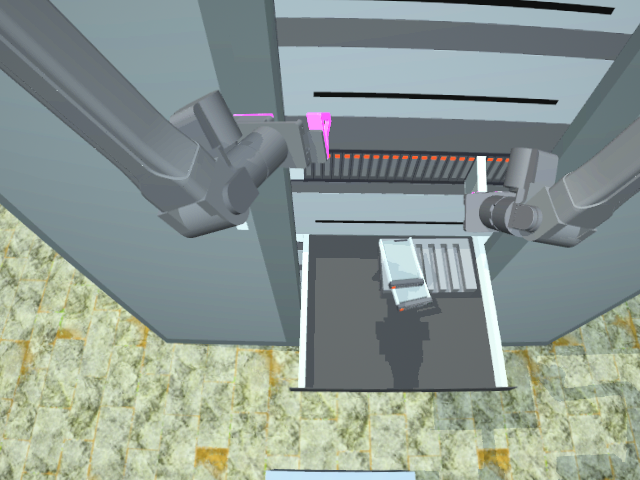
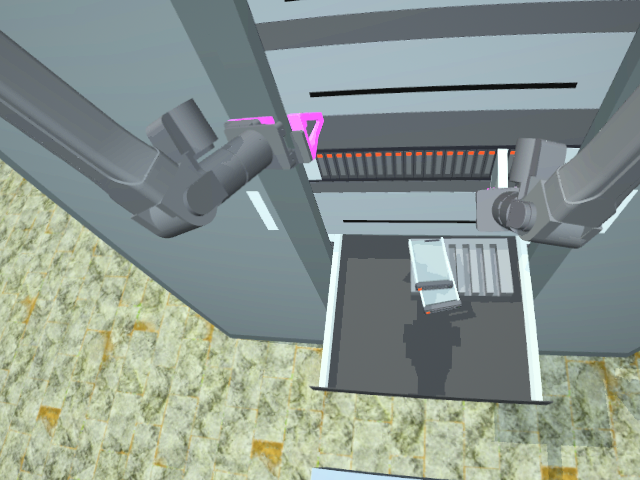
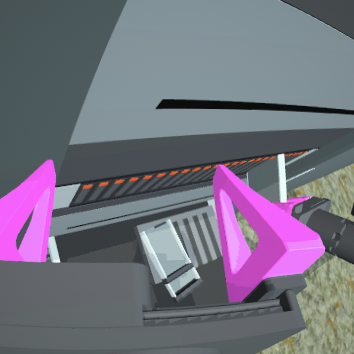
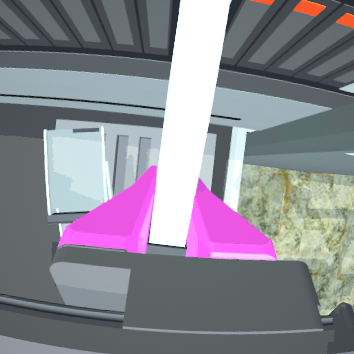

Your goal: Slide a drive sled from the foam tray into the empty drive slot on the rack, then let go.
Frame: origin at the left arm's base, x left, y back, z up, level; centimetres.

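Seen in the pictures: left gripper, fingertip midpoint: (image 1: 300, 117) (image 2: 296, 118) (image 3: 136, 169); right gripper, fingertip midpoint: (image 1: 474, 208) (image 4: 170, 175).
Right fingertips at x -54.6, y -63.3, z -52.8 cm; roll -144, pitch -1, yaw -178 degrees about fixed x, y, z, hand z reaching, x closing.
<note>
Offsets run from my right fingertips to a thing's top centre. "spot": to the spot under its first point.
A drive sled @(dx -0.1, dy -3.0, dz +7.3 cm) (image 1: 481, 173) (image 2: 502, 167) (image 3: 282, 177) (image 4: 190, 125) stands on edge. My right gripper (image 4: 170, 175) is shut on it. Its far end overlaps the rack's drive row (image 1: 398, 167) (image 2: 408, 166) (image 4: 117, 30) near the right end; whether it has entered a slot is unclear. The sled hides any empty slot behind it. My left gripper (image 3: 136, 169) is open and empty, left of the row. The grey foam tray @(dx +4.4, dy +1.5, dz -21.8 cm) (image 1: 470, 268) (image 2: 506, 268) (image 4: 130, 128) has several slots. Two sleds, an upper one @(dx +11.0, dy +2.2, dz -18.5 cm) (image 1: 403, 263) (image 2: 433, 263) and a lower one @(dx +9.7, dy +6.6, dz -20.2 cm) (image 1: 412, 295) (image 2: 439, 298), lie stacked over its left part.
The tray sits in the back right of a pulled-out drawer @(spot: dx +32.9, dy +14.8, dz -24.1 cm) (image 1: 303, 320) (image 2: 330, 320) with raised side walls. Rack side panels flank both sides. A flat rack front @(spot: dx +17.0, dy -6.8, dz -10.5 cm) (image 1: 377, 206) (image 2: 398, 204) lies between the drive row and the drawer.
</note>
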